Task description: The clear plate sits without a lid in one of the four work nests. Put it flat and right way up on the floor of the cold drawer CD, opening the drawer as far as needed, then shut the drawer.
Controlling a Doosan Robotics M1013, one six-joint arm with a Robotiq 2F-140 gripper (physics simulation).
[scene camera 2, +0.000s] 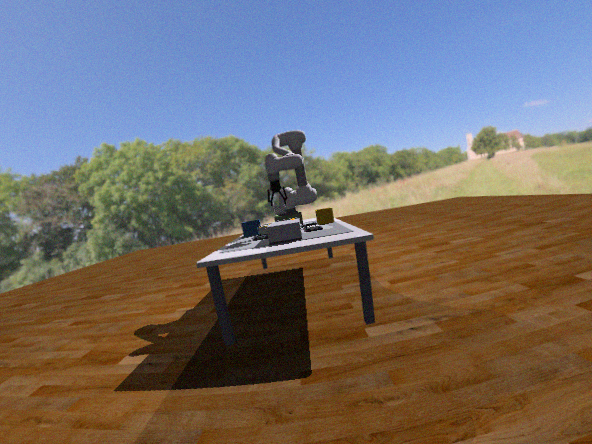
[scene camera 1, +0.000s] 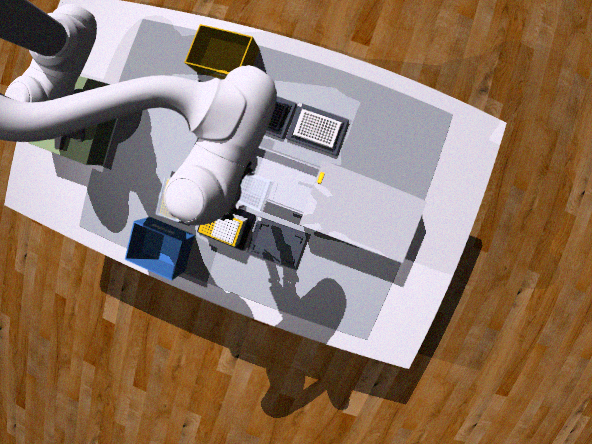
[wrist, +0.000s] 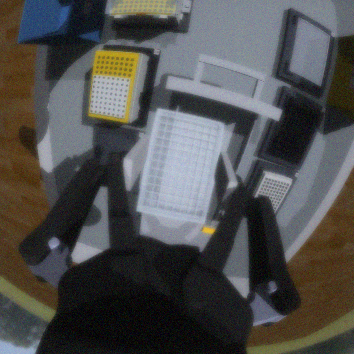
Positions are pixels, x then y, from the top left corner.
Labels:
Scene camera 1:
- yellow-and-white rack: 229,231
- white plate: 311,126
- cold drawer CD: 335,201
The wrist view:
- my gripper: 182,154
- yellow-and-white rack: 117,79
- black plate: 298,122
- white plate: 273,185
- smooth bluish plate: 309,50

